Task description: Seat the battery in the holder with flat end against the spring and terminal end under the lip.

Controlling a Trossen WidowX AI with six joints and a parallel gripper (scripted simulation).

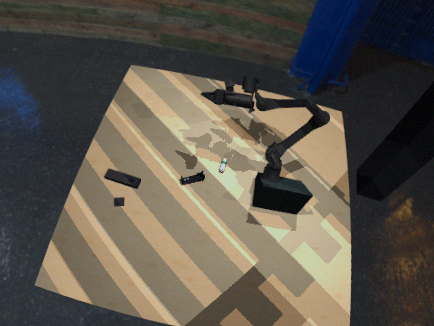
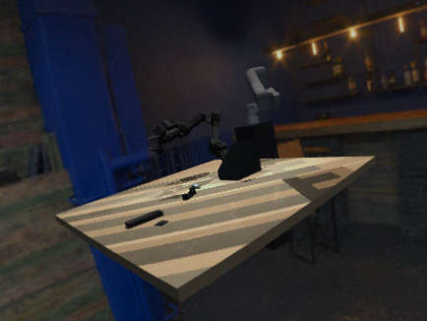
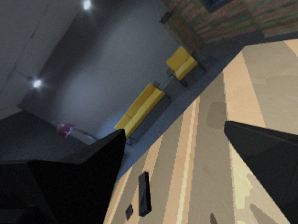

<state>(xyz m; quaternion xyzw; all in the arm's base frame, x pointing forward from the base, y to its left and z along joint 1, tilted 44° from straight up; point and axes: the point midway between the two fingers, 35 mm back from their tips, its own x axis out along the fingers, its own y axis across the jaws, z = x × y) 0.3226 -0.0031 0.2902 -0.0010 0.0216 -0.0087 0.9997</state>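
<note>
My gripper tip is now 16 cm past the white battery, 14 cm to the right of it and 28 cm above it. From my gripper tip the other things lie so: black remote (24 cm ahead, 35 cm to the left, 27 cm below); then black battery door (22 cm ahead, 46 cm to the left, 28 cm below).
</note>
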